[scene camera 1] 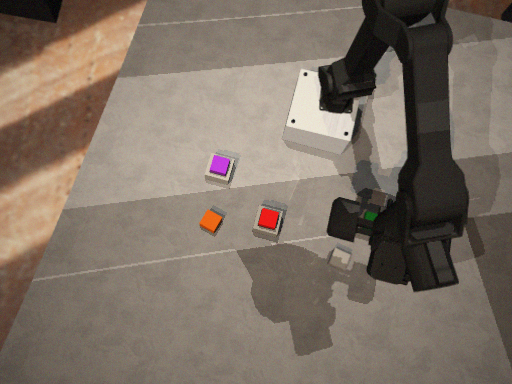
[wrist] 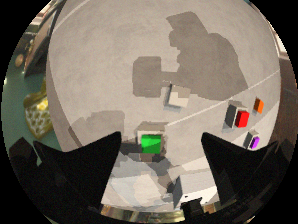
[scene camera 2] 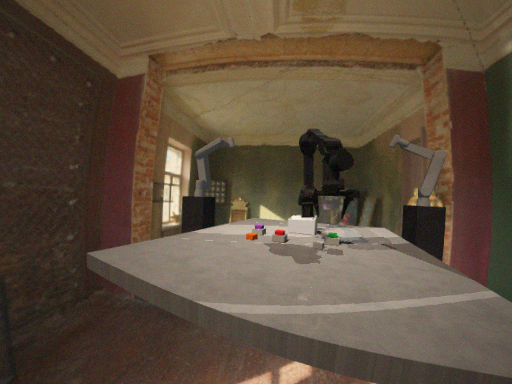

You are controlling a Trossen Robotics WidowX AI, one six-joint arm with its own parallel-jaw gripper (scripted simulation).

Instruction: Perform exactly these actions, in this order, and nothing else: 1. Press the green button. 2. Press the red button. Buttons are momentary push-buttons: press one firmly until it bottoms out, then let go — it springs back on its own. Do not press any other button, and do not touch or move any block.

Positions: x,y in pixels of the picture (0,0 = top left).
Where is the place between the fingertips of my gripper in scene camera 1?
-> At 372,241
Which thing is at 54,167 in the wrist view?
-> My gripper.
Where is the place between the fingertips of my gripper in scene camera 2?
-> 330,218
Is my gripper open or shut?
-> Open.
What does my gripper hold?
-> Nothing.
